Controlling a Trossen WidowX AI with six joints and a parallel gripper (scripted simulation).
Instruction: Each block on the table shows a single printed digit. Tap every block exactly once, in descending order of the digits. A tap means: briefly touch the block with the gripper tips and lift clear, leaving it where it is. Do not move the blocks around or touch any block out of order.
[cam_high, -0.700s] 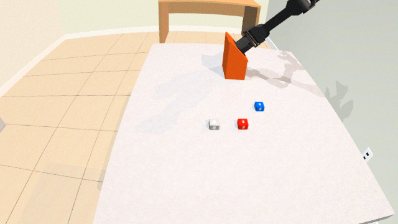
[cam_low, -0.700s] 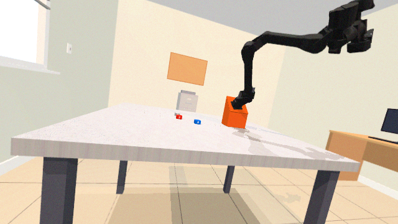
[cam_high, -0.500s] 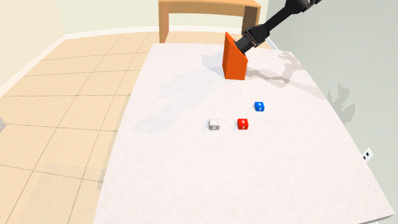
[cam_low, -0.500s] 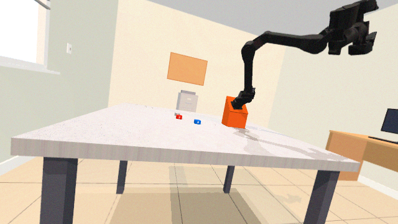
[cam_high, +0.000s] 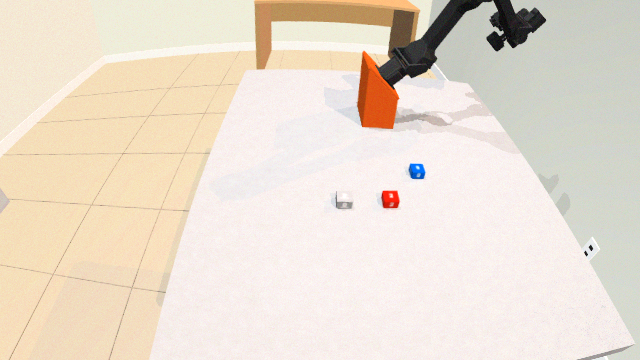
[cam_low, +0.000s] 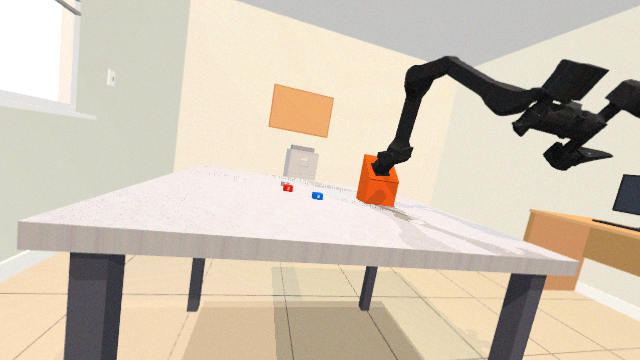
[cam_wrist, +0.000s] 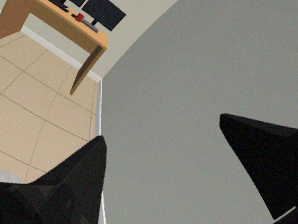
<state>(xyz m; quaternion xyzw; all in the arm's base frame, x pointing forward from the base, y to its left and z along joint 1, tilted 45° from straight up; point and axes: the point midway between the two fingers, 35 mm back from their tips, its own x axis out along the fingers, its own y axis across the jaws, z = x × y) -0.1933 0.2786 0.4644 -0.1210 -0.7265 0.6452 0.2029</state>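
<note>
My gripper tip is now 710 mm to the left of the white-grey block, 530 mm short of it and 280 mm above it. Round my gripper tip: blue block (510 mm to the right, 460 mm ahead, 280 mm below); red block (610 mm to the right, 550 mm ahead, 280 mm below).
</note>
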